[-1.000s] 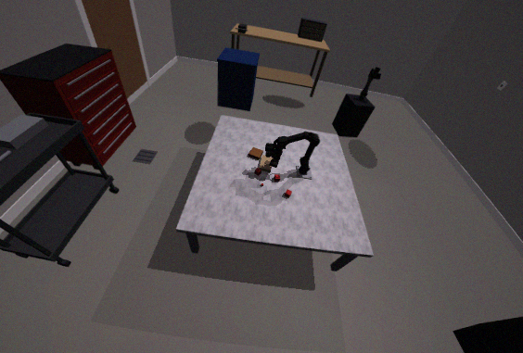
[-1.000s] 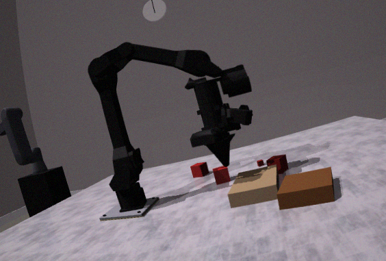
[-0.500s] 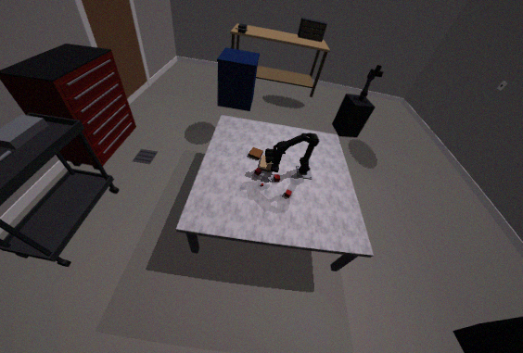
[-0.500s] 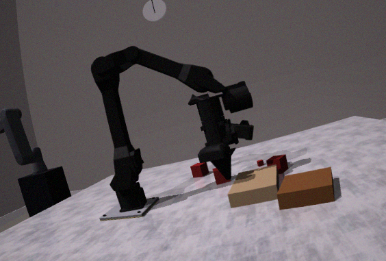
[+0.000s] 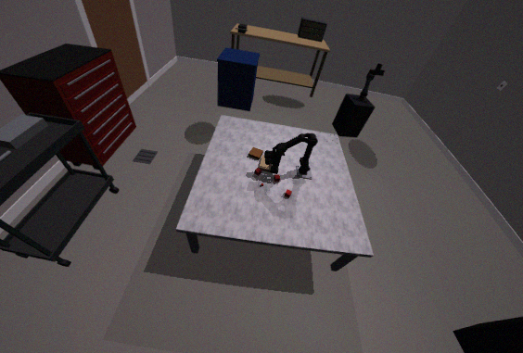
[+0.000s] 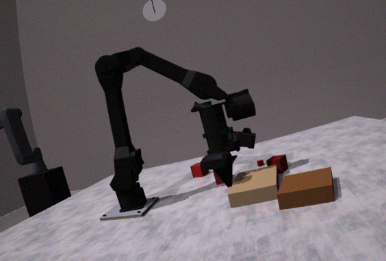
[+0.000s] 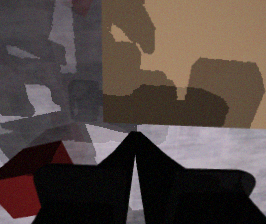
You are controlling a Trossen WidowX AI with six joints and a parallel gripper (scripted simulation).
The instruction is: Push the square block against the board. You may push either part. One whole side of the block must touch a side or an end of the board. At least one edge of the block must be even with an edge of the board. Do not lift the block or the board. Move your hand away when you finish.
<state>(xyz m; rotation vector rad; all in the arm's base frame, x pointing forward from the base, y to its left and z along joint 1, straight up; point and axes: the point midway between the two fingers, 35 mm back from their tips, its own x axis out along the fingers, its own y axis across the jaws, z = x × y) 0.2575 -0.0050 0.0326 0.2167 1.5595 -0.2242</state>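
Right now the tan board is 6 cm ahead of my gripper tip, 7 cm to the right of it and 1 cm above it. From my gripper tip the other things lie so: square block 14 cm ahead, 19 cm to the right, 1 cm above.
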